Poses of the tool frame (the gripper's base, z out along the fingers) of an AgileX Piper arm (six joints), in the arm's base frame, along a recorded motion.
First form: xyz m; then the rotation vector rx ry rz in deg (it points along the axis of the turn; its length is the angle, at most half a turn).
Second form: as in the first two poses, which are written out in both.
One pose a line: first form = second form
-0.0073, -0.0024, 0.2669, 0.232, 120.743, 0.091 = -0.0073, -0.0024, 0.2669, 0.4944, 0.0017, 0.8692, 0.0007
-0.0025, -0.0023, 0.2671, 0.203, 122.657, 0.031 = -0.0025, -0.0023, 0.2671, 0.4798, 0.0015, 0.8774, 0.0002
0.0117, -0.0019, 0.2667, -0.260, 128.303, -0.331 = 0.0117, -0.0019, 0.2667, 0.4360, -0.0018, 0.8999, -0.0023
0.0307, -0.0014, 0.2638, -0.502, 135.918, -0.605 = 0.0307, -0.0014, 0.2638, 0.3753, -0.0034, 0.9269, -0.0041
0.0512, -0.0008, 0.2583, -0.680, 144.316, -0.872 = 0.0512, -0.0008, 0.2583, 0.3064, -0.0045, 0.9519, -0.0058
